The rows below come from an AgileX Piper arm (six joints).
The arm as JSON. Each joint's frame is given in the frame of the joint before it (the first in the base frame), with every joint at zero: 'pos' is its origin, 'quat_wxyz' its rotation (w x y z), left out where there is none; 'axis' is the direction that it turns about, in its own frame. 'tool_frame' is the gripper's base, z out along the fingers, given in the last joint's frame.
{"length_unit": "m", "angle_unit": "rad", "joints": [
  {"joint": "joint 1", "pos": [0.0, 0.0, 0.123], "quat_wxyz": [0.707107, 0.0, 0.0, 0.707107], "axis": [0.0, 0.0, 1.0]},
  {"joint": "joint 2", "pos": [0.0, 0.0, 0.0], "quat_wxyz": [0.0, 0.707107, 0.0, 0.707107], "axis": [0.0, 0.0, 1.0]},
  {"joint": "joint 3", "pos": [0.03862, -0.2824, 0.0], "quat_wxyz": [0.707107, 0.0, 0.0, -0.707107], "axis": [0.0, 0.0, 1.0]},
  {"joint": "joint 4", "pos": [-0.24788, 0.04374, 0.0], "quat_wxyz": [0.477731, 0.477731, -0.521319, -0.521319], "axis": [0.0, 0.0, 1.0]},
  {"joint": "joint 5", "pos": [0.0, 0.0, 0.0], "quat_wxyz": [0.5, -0.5, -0.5, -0.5], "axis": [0.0, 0.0, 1.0]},
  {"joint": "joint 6", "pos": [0.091, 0.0, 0.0], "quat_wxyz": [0.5, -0.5, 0.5, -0.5], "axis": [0.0, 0.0, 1.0]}
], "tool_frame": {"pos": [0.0, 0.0, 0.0], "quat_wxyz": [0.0, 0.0, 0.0, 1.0]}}
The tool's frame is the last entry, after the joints.
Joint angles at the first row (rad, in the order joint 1, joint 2, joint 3, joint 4, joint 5, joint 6):
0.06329 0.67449 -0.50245 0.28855 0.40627 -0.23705
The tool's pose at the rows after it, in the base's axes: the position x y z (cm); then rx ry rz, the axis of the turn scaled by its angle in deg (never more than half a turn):
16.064 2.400 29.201 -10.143 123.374 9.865
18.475 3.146 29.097 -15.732 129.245 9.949
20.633 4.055 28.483 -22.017 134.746 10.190
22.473 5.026 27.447 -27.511 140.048 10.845
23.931 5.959 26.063 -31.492 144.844 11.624
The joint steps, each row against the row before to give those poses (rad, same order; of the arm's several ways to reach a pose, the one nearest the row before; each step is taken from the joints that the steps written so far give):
0.01302 0.14598 -0.08907 0.00159 0.05915 -0.04265
0.02365 0.13283 -0.08237 -0.00647 0.06417 -0.04336
0.02868 0.12179 -0.06952 -0.00876 0.06049 -0.04232
0.02907 0.11094 -0.05616 -0.00954 0.05453 -0.02588
0.02747 0.09714 -0.03780 -0.00932 0.03638 -0.00736

